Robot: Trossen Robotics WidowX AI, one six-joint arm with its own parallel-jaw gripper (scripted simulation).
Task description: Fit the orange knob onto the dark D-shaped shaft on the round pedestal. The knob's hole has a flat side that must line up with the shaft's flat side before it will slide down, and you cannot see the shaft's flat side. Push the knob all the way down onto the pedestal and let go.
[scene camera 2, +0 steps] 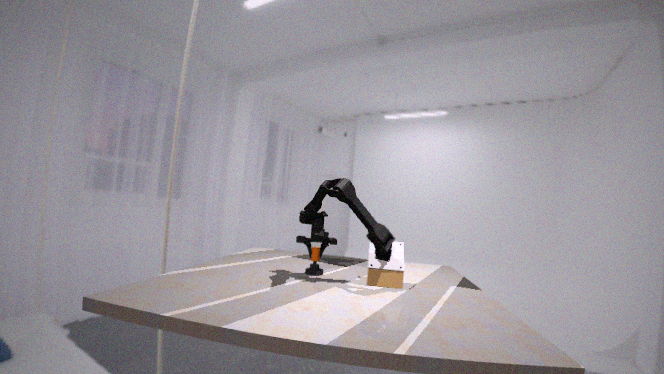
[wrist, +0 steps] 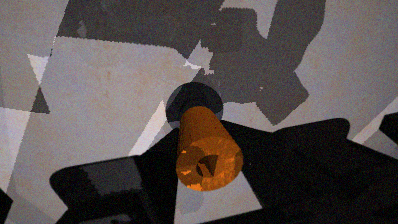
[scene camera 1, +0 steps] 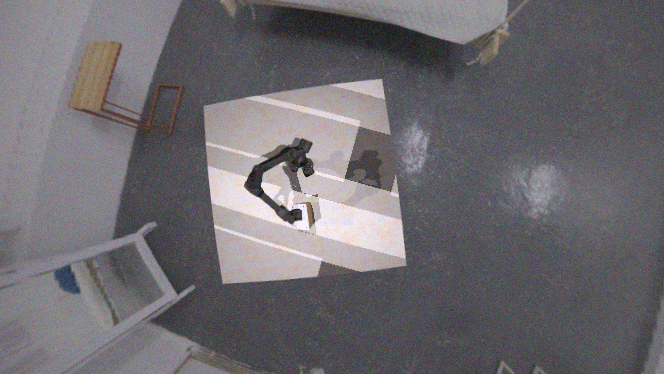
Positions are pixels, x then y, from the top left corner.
Scene:
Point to an orange knob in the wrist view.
208, 158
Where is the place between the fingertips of my gripper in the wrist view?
At 199, 128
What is my gripper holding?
An orange knob.

